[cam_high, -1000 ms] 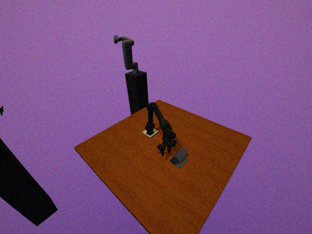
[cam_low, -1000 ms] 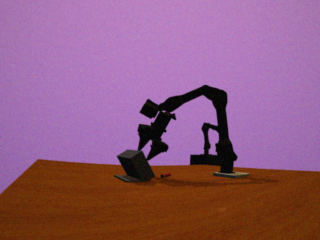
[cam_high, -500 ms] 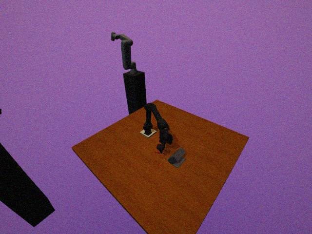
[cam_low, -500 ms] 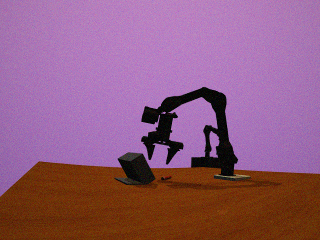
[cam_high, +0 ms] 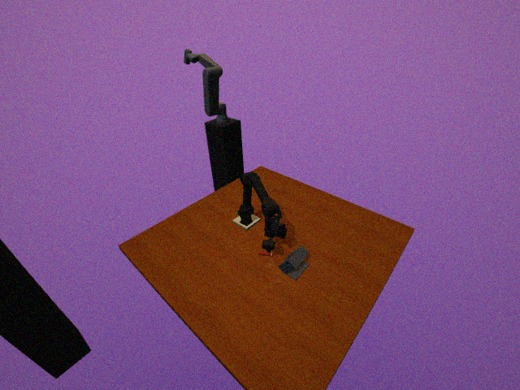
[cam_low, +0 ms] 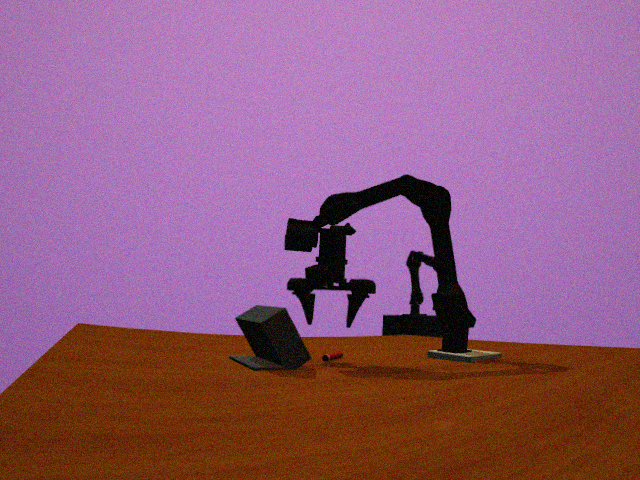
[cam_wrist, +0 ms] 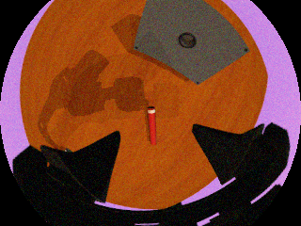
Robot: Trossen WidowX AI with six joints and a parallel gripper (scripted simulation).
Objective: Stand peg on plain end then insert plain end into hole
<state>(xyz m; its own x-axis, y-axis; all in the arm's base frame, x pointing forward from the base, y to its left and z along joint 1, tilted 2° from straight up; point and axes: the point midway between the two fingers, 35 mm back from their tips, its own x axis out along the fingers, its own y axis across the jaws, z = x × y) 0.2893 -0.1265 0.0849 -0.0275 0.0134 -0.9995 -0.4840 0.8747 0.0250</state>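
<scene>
The red peg lies 10 mm behind my gripper tip and 70 mm below it. From my gripper tip the other things lie so: sloped grey panel 140 mm ahead, 10 mm to the left, 20 mm below.
</scene>
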